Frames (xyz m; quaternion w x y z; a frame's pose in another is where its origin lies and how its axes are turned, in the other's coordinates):
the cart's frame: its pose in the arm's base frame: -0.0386 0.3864 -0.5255 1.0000 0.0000 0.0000 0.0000
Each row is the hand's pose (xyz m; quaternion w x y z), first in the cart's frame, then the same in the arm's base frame.
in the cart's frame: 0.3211 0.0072 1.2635 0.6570 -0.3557 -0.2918 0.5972
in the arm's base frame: 0.2825 0.3936 0.7380 0.6570 -0.3557 -0.2918 0.5972
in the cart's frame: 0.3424 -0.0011 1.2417 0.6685 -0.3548 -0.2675 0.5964
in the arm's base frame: 0.3038 0.3853 0.7162 0.6685 -0.3548 -0.2675 0.5964
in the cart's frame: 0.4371 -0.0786 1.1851 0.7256 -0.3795 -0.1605 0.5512
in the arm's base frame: 0.3985 0.3078 0.6596 0.7256 -0.3795 -0.1605 0.5512
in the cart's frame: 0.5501 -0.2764 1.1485 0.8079 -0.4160 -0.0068 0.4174
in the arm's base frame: 0.5115 0.1100 0.6230 0.8079 -0.4160 -0.0068 0.4174
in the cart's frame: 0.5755 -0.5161 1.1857 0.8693 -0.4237 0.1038 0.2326
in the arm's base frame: 0.5369 -0.1297 0.6602 0.8693 -0.4237 0.1038 0.2326
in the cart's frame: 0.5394 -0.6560 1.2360 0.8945 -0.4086 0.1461 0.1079
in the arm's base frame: 0.5008 -0.2696 0.7105 0.8945 -0.4086 0.1461 0.1079
